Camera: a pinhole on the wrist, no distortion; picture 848 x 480 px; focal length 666.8 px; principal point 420.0 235.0 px. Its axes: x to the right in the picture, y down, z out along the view. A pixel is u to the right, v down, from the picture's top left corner.
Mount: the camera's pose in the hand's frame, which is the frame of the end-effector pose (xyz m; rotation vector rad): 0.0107 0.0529 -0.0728 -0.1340 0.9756 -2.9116
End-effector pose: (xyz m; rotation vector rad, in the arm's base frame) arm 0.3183 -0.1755 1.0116 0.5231 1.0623 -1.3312
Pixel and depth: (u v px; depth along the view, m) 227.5 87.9 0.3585
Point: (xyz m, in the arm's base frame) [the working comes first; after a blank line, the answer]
In the camera's frame: -0.1035 -0.0791 0.3585

0.2996 -0.4813 1.0266
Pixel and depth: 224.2 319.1 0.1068
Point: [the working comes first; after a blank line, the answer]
In the camera's frame: -0.0314 0.0135 0.1068

0.2956 -0.2091 0.9719
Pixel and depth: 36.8 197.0 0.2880
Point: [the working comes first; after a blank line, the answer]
In the camera's frame: -0.1655 -0.0164 0.2880

0.2607 -0.4305 0.9336
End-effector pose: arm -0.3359 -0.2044 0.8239 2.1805 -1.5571 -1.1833
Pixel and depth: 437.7 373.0 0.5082
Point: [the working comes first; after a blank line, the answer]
In the camera's frame: 0.0135 0.1052 0.5082

-0.2851 -0.0388 0.4266
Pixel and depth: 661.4 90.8 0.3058
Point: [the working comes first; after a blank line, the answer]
In the camera's frame: 0.1107 -0.0661 0.3058

-0.4366 -0.0491 0.6648
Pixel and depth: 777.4 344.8 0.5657
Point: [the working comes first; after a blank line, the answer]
In the camera's frame: 0.3032 0.0932 0.5657

-0.3326 0.2467 0.4867
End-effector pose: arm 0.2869 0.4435 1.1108 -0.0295 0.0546 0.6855
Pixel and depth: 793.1 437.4 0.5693
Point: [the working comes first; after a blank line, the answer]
In the camera's frame: 0.3185 0.1728 0.5693

0.4009 -0.0465 1.4238
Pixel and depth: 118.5 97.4 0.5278
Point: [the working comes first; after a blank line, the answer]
In the camera's frame: -0.2386 -0.1089 0.5278

0.6315 0.5312 1.4915
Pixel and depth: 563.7 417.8 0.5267
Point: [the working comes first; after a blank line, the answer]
In the camera's frame: 0.1135 0.1444 0.5267

0.5106 0.1293 1.3821
